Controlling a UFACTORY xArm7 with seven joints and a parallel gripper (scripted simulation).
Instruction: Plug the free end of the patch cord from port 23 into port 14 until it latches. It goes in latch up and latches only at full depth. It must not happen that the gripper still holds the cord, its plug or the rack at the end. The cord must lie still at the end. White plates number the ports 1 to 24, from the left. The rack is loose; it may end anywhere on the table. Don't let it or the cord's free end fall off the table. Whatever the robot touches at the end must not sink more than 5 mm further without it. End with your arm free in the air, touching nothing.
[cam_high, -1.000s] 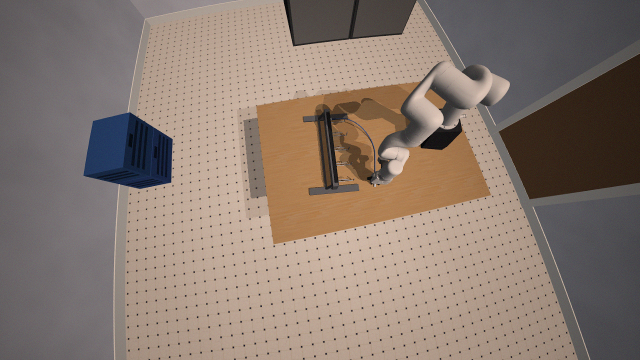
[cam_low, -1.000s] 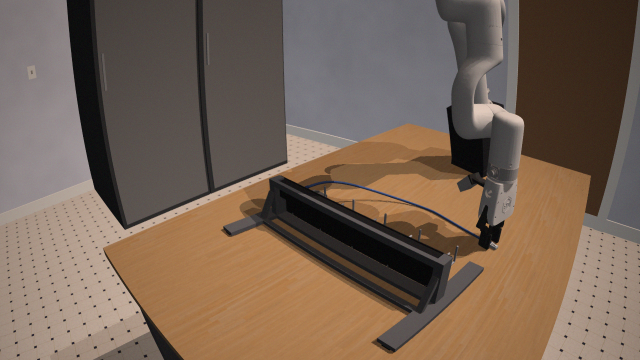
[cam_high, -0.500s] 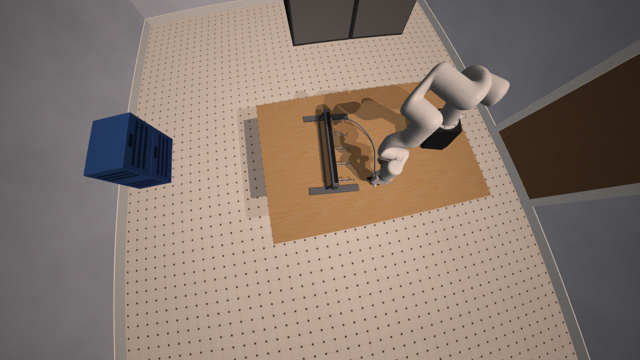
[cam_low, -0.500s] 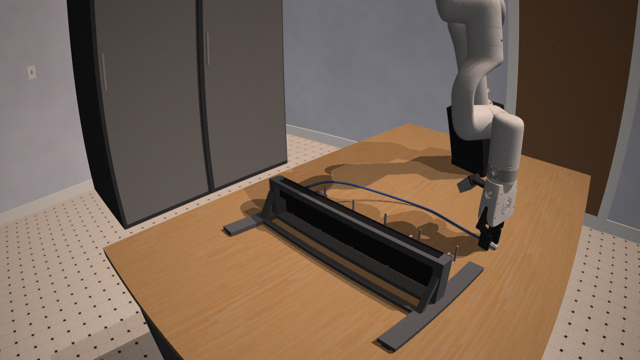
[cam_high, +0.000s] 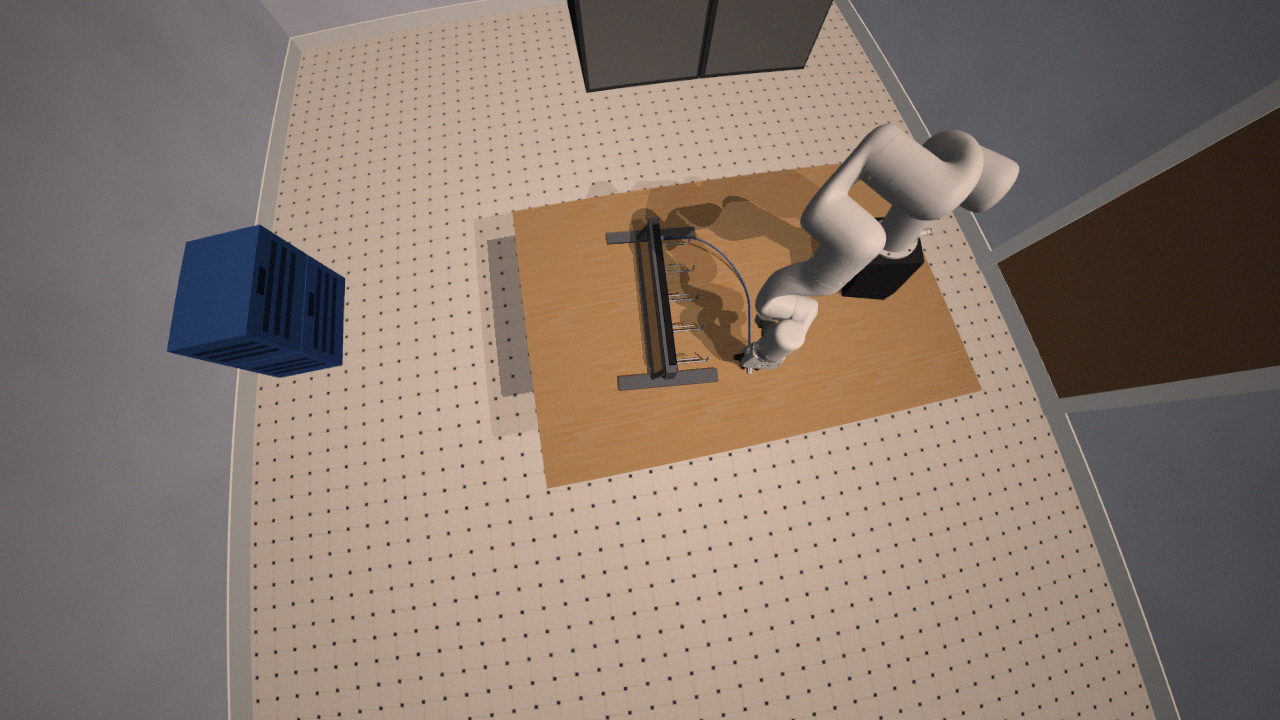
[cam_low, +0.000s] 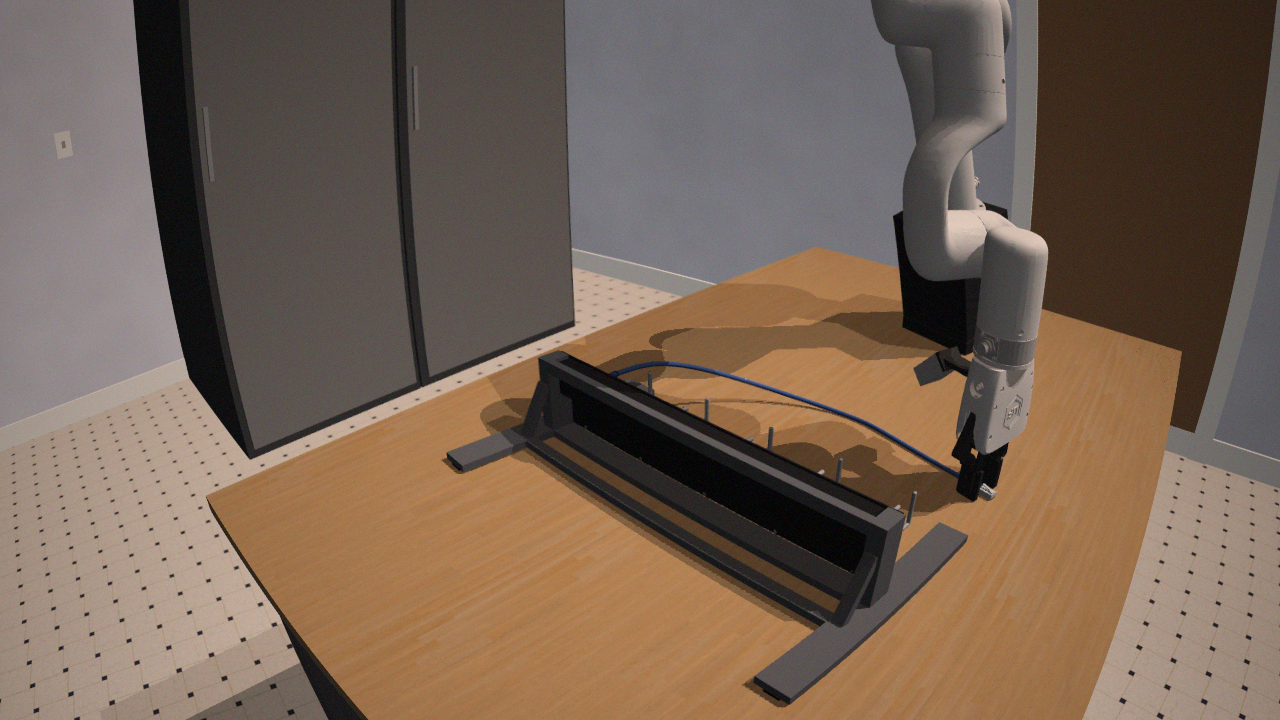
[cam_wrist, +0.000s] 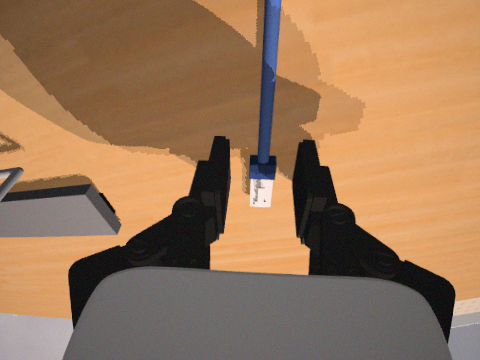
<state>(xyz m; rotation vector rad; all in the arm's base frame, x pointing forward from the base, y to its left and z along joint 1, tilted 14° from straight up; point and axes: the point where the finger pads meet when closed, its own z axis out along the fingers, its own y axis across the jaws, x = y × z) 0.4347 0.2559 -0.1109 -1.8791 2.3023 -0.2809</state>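
Right now my hand is 20 mm to the right of the plug and 10 mm above it.
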